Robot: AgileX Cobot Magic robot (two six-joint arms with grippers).
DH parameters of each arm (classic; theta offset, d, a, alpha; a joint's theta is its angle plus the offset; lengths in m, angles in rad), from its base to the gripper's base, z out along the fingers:
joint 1: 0 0.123 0 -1.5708
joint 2: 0.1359 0 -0.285 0
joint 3: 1.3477 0 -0.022 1.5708
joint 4: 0 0.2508 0 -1.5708
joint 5: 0 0 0.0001 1.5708
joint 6: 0 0.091 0 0
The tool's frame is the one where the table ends.
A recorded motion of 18 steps. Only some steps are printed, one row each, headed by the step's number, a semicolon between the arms.
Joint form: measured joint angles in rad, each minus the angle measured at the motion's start. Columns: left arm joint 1, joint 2, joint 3, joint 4, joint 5, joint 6; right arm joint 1, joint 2, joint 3, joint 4, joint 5, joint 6.
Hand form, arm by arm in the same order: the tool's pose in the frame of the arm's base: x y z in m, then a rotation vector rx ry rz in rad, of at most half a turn. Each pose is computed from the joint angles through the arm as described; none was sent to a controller.
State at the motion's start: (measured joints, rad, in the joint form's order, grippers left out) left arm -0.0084 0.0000 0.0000 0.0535 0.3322 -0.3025; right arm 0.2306 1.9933 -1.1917 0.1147 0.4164 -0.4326
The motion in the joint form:
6: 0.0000 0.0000 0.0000 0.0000 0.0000 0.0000; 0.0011 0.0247 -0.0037 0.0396 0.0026 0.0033
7: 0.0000 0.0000 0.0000 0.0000 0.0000 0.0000; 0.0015 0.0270 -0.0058 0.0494 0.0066 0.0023
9: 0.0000 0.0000 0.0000 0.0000 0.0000 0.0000; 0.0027 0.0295 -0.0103 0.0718 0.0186 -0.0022
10: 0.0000 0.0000 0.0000 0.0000 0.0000 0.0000; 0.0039 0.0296 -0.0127 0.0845 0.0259 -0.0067
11: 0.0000 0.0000 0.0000 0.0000 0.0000 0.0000; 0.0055 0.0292 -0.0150 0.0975 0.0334 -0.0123
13: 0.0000 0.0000 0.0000 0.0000 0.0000 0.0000; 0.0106 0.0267 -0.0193 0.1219 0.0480 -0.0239
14: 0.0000 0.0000 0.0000 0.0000 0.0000 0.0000; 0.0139 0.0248 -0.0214 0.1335 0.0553 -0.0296
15: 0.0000 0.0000 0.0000 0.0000 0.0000 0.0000; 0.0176 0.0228 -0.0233 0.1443 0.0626 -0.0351
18: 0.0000 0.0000 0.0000 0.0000 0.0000 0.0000; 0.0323 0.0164 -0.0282 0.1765 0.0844 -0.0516
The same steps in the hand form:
6: 0.0538 0.0011 0.1832 -0.2332 1.8035 -0.1686; 0.3828 0.0962 0.1260 -0.7162 2.6225 0.0686
7: 0.0538 0.0011 0.1832 -0.2332 1.8035 -0.1686; 0.3829 0.0968 0.1255 -0.7086 2.6281 0.0774
9: 0.0538 0.0011 0.1832 -0.2332 1.8035 -0.1686; 0.3827 0.0983 0.1253 -0.6951 2.6402 0.0977
10: 0.0538 0.0011 0.1832 -0.2332 1.8035 -0.1686; 0.3825 0.0993 0.1256 -0.6906 2.6452 0.1091
11: 0.0538 0.0011 0.1832 -0.2332 1.8035 -0.1686; 0.3822 0.1005 0.1262 -0.6879 2.6495 0.1208
13: 0.0538 0.0011 0.1832 -0.2332 1.8035 -0.1686; 0.3813 0.1036 0.1279 -0.6871 2.6550 0.1435
14: 0.0538 0.0011 0.1832 -0.2332 1.8035 -0.1686; 0.3807 0.1055 0.1290 -0.6883 2.6566 0.1548
15: 0.0538 0.0011 0.1832 -0.2332 1.8035 -0.1686; 0.3801 0.1074 0.1301 -0.6907 2.6581 0.1657
18: 0.0538 0.0011 0.1832 -0.2332 1.8035 -0.1686; 0.3775 0.1146 0.1334 -0.7036 2.6610 0.2002

